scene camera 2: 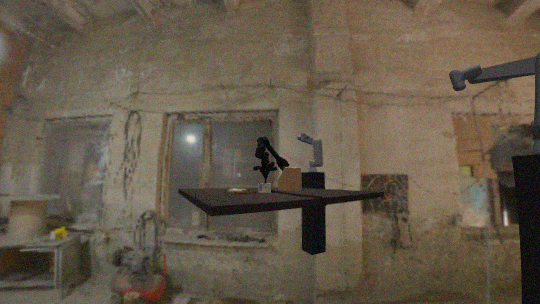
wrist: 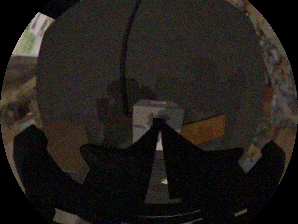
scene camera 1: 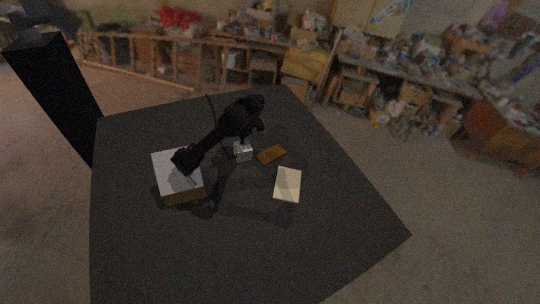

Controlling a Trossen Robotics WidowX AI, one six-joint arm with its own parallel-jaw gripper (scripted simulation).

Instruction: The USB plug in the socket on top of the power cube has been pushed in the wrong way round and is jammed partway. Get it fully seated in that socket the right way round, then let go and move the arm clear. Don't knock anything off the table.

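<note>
Through the wrist camera I can see my gripper (wrist: 159, 126) along with a brown flat block (wrist: 200, 131). A cream block (scene camera 1: 288, 181) is visible to me too.
</note>
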